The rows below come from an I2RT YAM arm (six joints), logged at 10 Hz.
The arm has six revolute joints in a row. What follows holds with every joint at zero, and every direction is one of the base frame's.
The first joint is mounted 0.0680 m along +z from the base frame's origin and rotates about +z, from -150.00 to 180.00 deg.
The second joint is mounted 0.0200 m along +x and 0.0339 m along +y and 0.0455 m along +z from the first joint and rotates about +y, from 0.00 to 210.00 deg.
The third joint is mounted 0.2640 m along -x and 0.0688 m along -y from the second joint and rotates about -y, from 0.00 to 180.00 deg.
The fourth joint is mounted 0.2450 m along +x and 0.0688 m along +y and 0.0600 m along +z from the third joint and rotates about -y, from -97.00 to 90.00 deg.
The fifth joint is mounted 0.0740 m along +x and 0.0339 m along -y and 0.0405 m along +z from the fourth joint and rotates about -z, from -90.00 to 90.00 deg.
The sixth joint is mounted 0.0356 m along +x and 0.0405 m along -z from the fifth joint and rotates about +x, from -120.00 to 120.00 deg.
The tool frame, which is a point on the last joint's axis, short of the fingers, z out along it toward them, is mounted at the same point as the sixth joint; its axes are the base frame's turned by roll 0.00, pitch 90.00 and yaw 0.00 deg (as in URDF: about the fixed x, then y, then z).
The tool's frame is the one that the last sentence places.
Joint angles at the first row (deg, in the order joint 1, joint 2, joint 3, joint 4, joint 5, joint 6):
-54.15, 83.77, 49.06, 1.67, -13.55, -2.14
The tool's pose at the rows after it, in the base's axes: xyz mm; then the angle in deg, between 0 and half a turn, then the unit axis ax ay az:
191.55 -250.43 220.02 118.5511 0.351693 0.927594 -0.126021
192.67 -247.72 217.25 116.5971 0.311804 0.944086 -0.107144
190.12 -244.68 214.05 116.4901 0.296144 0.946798 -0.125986
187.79 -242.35 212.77 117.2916 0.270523 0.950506 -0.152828
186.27 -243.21 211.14 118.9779 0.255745 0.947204 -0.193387
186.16 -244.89 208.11 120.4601 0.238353 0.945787 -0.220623
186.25 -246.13 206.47 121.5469 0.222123 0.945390 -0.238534
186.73 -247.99 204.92 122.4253 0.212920 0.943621 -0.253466
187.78 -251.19 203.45 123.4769 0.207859 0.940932 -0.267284
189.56 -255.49 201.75 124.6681 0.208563 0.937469 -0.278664
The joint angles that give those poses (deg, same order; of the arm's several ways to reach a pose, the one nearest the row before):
-54.75, 83.70, 45.59, 9.29, -19.50, -1.62
-54.76, 83.87, 44.63, 11.12, -23.86, -3.77
-54.76, 83.27, 43.03, 12.81, -23.30, -5.74
-54.76, 82.60, 42.11, 13.19, -22.31, -9.28
-54.75, 82.58, 41.63, 13.91, -19.31, -12.64
-54.76, 83.16, 41.40, 14.72, -17.52, -15.68
-54.77, 83.57, 41.37, 15.11, -16.55, -18.16
-54.78, 84.14, 41.44, 15.69, -15.51, -19.81
-54.82, 85.01, 41.88, 16.08, -14.26, -21.15
-54.84, 86.20, 42.65, 16.28, -12.77, -21.95

